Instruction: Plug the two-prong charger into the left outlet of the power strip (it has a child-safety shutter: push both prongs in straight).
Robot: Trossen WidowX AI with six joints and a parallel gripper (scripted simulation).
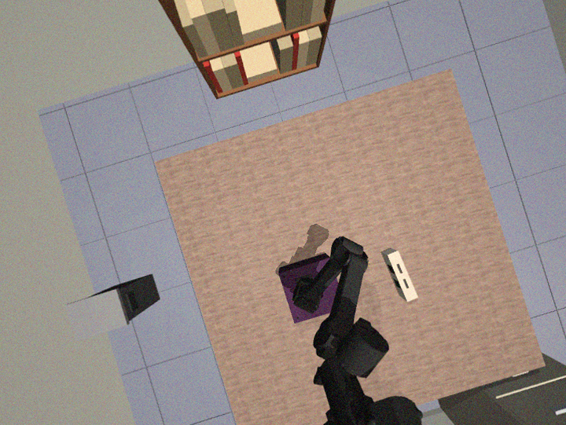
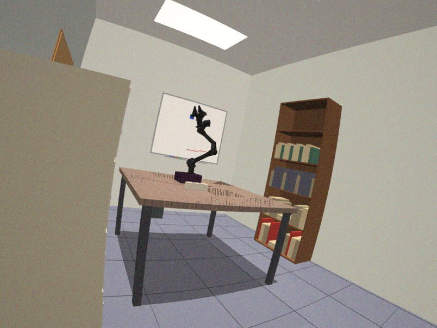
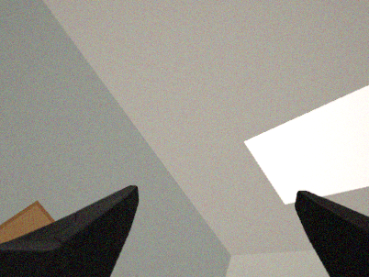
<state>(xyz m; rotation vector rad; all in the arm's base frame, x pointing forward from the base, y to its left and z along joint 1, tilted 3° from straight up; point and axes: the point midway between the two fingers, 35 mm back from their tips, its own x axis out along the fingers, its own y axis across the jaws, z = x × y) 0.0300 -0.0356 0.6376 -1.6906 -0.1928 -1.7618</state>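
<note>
My gripper tip is now 24 cm short of the dark grey charger, 7 cm to the right of it and 74 cm above it.
</note>
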